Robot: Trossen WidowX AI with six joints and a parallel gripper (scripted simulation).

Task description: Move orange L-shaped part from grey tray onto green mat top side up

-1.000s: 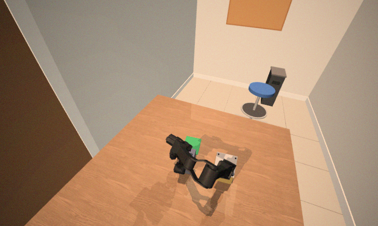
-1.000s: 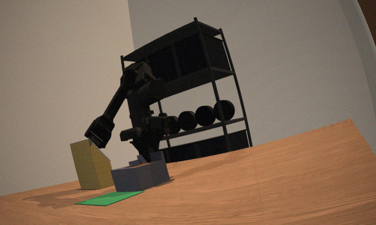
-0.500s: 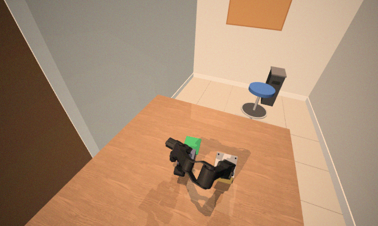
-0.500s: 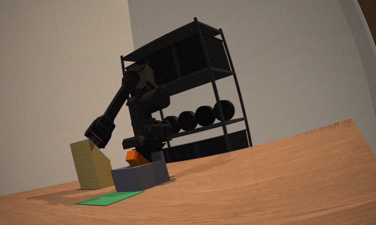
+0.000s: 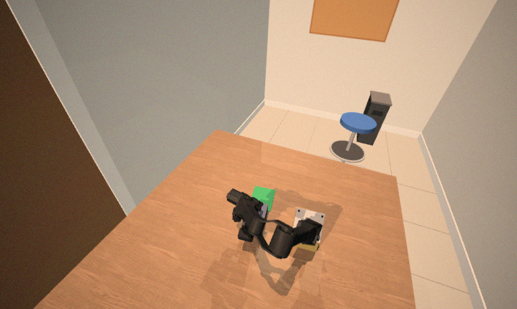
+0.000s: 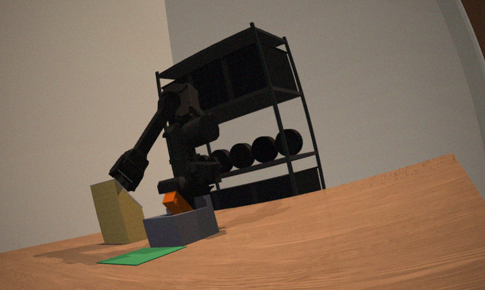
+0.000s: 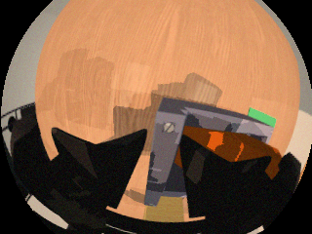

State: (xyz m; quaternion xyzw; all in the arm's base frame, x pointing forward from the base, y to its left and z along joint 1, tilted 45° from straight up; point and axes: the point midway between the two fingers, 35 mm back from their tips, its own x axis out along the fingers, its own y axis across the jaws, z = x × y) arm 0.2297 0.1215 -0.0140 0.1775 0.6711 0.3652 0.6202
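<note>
My gripper tip is now 50 mm to the left of the orange L-shaped part and 10 mm below it. Round my gripper tip: green mat (40 mm ahead, 220 mm to the right, 50 mm below).
</note>
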